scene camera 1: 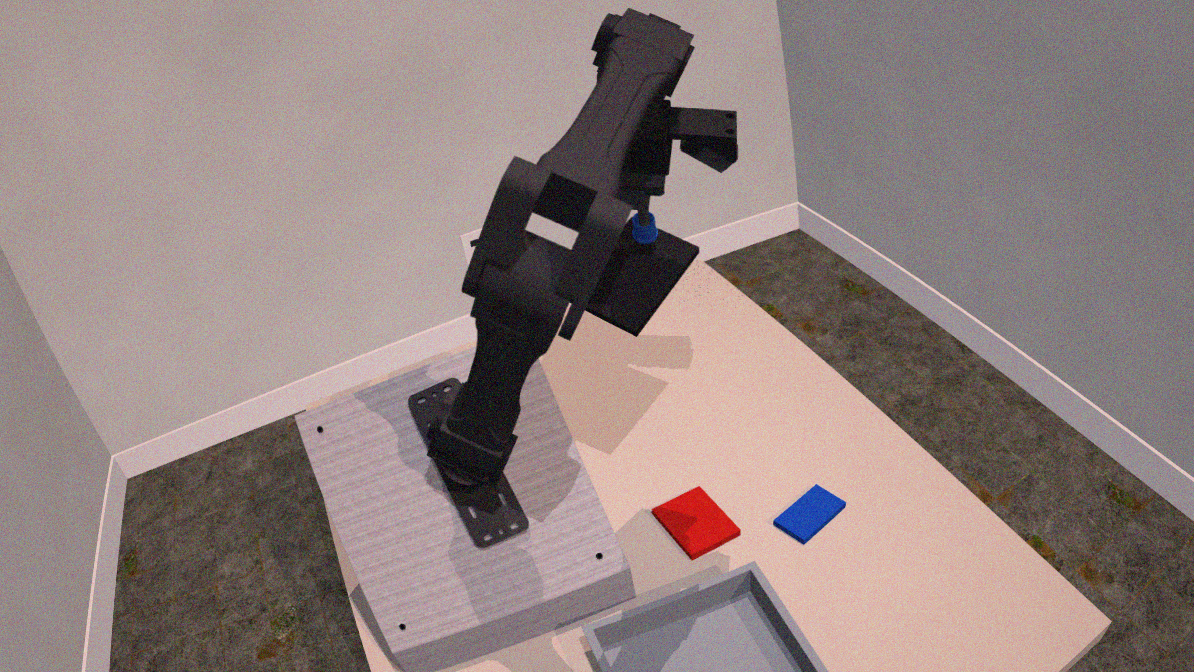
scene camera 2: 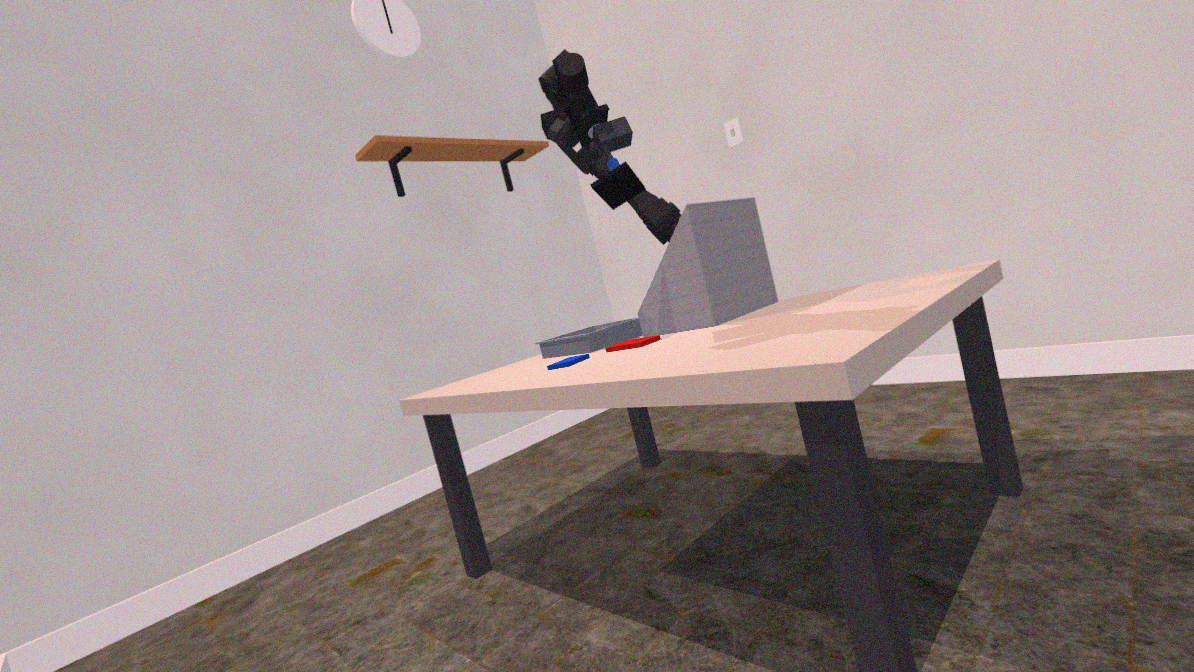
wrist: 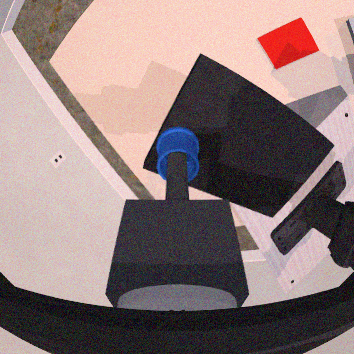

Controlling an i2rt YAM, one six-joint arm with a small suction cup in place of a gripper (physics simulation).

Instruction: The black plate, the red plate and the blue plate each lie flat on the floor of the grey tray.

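Where they show: end effector, tool point: (scene camera 1: pixel 646 239) (scene camera 2: pixel 618 175) (wrist: pixel 176 137); arm's base, origin of the base link: (scene camera 1: pixel 466 464) (scene camera 2: pixel 695 246) (wrist: pixel 311 206).
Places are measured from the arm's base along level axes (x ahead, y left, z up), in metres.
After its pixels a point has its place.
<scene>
My suction cup gripper (scene camera 1: pixel 644 229) (scene camera 2: pixel 614 164) (wrist: pixel 178 154) {z 0.178, x 0.280, y 0.030 m} is shut on the black plate (scene camera 1: pixel 639 288) {z 0.158, x 0.235, y -0.030 m} (scene camera 2: pixel 618 186) {z 0.162, x 0.253, y 0.001 m} (wrist: pixel 240 120) {z 0.169, x 0.269, y -0.016 m}, holding it near one corner. The plate hangs tilted, high above the table, well away from the tray. The red plate (scene camera 1: pixel 696 521) {z -0.189, x 0.252, y -0.074 m} (scene camera 2: pixel 632 343) {z -0.189, x 0.288, y -0.041 m} (wrist: pixel 288 43) {z -0.189, x 0.252, y -0.070 m} lies flat on the table beside the tray. The smaller blue plate (scene camera 1: pixel 809 514) {z -0.190, x 0.382, y -0.163 m} (scene camera 2: pixel 568 362) {z -0.192, x 0.421, y -0.123 m} lies flat on the table near the red one, apart from it; it does not show in the wrist view. The grey tray (scene camera 1: pixel 781 613) {z -0.150, x 0.238, y -0.305 m} (scene camera 2: pixel 576 343) {z -0.171, x 0.243, y -0.269 m} is cut off at the bottom edge in scene camera 1.
The arm stands on a grey wood-grained pedestal (scene camera 1: pixel 467 576) {z -0.090, x -0.060, y -0.088 m} (scene camera 2: pixel 735 258) {z -0.058, x -0.020, y 0.093 m} on the table (scene camera 1: pixel 944 534) {z -0.200, x 0.516, y -0.322 m} (scene camera 2: pixel 751 367) {z -0.200, x 0.624, y 0.429 m}, beside the tray and the red plate. Walls stand behind the table. A wooden shelf (scene camera 2: pixel 455 150) hangs on the wall.
</scene>
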